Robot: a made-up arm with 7 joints. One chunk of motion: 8 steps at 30 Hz.
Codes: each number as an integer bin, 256 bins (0 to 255) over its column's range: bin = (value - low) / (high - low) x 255, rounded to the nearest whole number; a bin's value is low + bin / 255 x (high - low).
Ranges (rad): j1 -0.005..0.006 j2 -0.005..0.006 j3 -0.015..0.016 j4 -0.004..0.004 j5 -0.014..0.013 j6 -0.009..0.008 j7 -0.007..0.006
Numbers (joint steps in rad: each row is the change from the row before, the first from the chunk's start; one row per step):
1: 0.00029 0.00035 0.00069 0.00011 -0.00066 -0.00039 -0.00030
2: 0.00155 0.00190 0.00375 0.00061 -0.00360 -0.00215 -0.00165
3: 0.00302 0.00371 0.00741 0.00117 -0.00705 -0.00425 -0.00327
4: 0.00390 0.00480 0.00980 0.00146 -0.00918 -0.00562 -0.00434
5: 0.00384 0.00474 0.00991 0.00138 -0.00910 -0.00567 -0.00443
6: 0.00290 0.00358 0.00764 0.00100 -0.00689 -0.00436 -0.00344
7: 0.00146 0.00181 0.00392 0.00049 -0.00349 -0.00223 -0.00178
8: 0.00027 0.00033 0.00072 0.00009 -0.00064 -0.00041 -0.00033
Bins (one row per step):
1: 123 124 129 131 126 129 131
2: 152 160 154 147 98 103 105
3: 186 202 184 165 66 71 73
4: 206 227 204 174 46 51 52
5: 205 226 205 171 46 50 50
6: 183 199 186 159 67 70 70
7: 150 158 156 143 99 102 102
8: 122 124 129 130 126 129 131

